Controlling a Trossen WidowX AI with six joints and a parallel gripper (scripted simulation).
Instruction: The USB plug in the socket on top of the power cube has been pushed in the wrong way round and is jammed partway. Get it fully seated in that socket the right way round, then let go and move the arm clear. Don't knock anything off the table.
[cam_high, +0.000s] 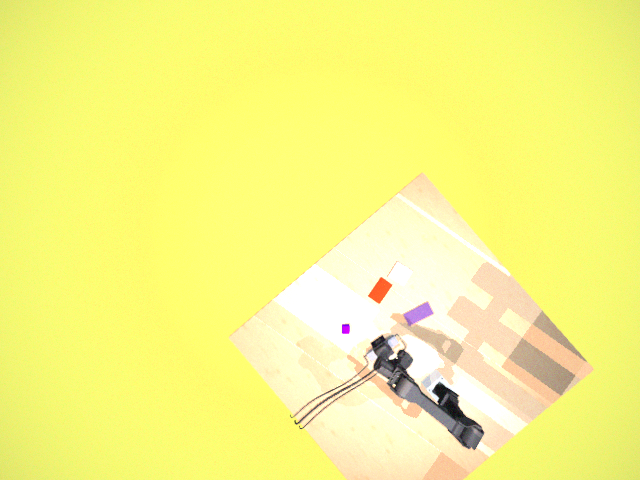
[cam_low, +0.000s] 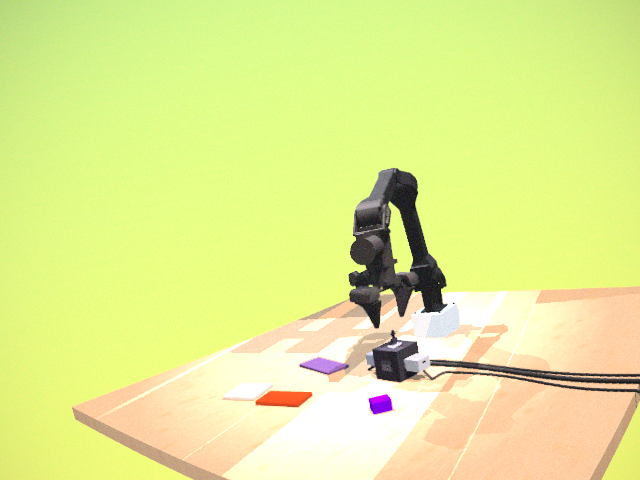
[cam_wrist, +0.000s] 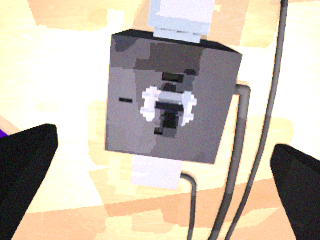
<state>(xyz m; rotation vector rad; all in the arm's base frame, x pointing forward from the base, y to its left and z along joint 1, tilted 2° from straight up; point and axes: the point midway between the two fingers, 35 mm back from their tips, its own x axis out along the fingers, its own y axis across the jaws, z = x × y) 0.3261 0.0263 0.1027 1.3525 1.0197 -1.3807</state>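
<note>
Now: the usb plug 4 cm below my gripper tip. Round my gripper tip: usb socket 6 cm below; purple block 19 cm ahead, 5 cm to the left, 12 cm below; purple flat tile 5 cm behind, 24 cm to the right, 13 cm below.
</note>
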